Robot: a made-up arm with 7 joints.
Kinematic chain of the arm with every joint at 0, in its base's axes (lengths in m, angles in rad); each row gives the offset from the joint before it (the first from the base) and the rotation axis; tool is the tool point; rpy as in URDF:
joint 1: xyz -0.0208 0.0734 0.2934 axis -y
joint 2: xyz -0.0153 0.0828 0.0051 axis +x
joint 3: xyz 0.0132 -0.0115 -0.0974 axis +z
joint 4: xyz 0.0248 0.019 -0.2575 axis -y
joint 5: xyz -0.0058 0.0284 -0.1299 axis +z
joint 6: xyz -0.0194 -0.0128 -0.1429 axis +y
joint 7: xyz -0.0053 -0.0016 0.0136 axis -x
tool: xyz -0.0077 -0.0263 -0.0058 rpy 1.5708 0 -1.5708
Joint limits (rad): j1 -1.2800..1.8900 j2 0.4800..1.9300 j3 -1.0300..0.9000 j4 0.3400..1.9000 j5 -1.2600..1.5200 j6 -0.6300..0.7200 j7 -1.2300..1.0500
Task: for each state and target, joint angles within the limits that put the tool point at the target. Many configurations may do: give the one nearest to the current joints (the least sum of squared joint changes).
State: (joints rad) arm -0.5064 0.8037 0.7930 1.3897 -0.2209 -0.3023 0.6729
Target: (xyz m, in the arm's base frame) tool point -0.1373 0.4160 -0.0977
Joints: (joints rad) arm -0.9703 0.4800 0.2972 1.5583 -0.1053 -0.2374 0.6906
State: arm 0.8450 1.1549 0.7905 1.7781 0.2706 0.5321 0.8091
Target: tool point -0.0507 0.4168 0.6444
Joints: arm 0.6069 1.9300 0.8226 1.6494 0.2384 0.5198 0.7285
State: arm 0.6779 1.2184 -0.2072 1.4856 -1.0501 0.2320 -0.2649
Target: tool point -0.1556 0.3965 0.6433
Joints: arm 1.0380 1.9300 0.4874 1.8620 -1.1992 0.1849 -0.3769
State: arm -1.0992 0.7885 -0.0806 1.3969 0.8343 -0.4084 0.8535
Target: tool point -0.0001 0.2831 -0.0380
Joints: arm -0.7945 0.6462 -0.0853 1.9000 1.3379 -0.2720 0.7761
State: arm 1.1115 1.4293 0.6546 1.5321 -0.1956 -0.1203 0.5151
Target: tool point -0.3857 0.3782 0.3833
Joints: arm 1.7621 1.9300 0.9000 1.8939 -0.5063 -0.3675 0.2444
